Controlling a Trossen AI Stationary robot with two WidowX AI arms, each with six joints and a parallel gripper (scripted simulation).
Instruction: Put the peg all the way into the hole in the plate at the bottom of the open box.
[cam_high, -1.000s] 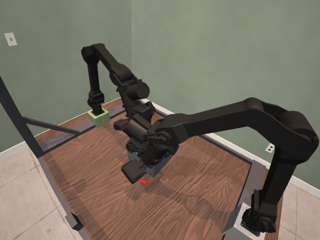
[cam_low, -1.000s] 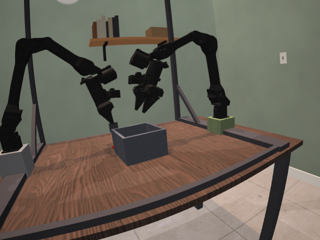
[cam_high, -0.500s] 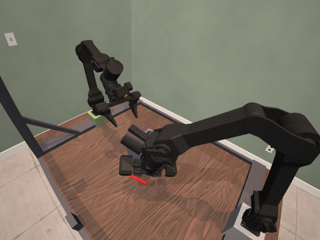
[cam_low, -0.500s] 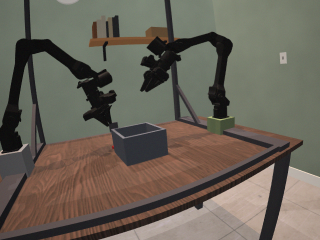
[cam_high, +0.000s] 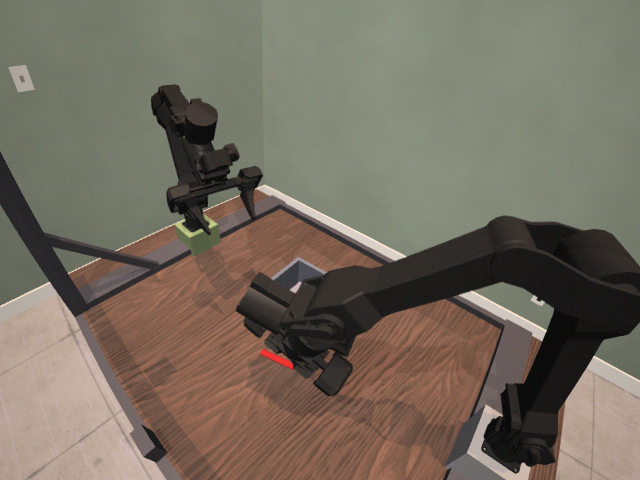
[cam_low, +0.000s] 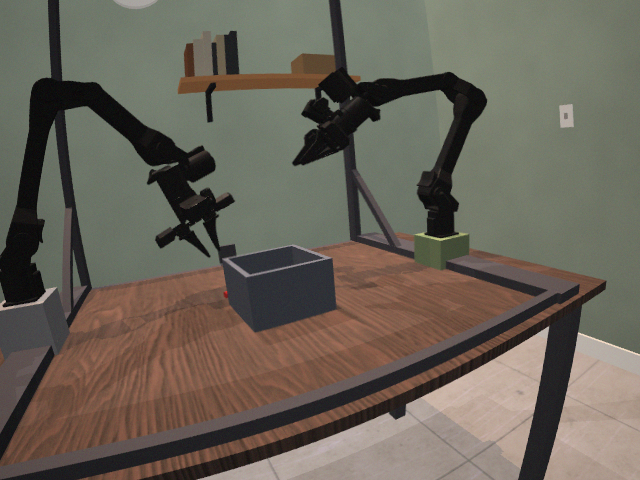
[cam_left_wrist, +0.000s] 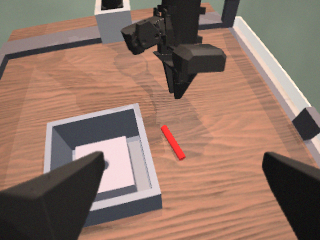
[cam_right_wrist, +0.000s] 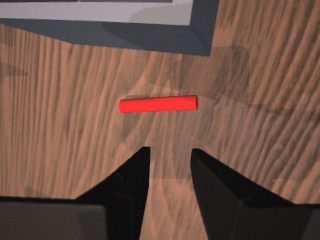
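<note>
The red peg lies 12 cm below my right hand, 6 cm to the left of it and 1 cm ahead of it. Round my right hand: light plate 14 cm ahead, 11 cm to the left, 8 cm below; then box 14 cm ahead, 11 cm to the left, 10 cm below.
</note>
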